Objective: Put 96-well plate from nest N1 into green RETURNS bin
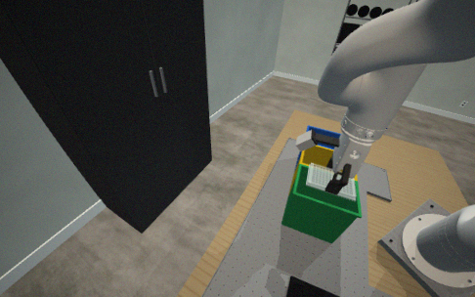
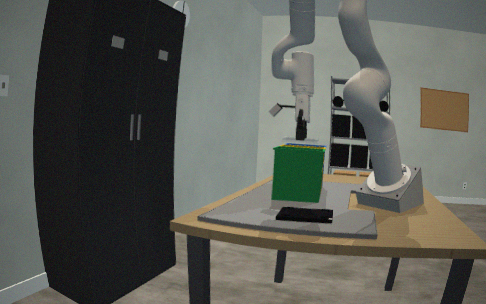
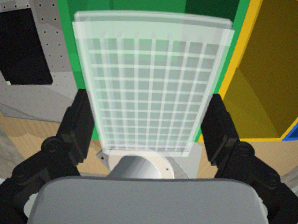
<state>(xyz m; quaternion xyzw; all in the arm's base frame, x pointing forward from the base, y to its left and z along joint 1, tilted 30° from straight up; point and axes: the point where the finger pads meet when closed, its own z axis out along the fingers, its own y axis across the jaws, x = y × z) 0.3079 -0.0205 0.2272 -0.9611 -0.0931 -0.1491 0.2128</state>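
The white 96-well plate lies 10 mm below my hand. Also, from my hand: yellow bin: 130 mm to the right, 130 mm below, 30 mm ahead; green bin: 130 mm below; blue bin: 250 mm to the right, 130 mm below, 60 mm ahead.
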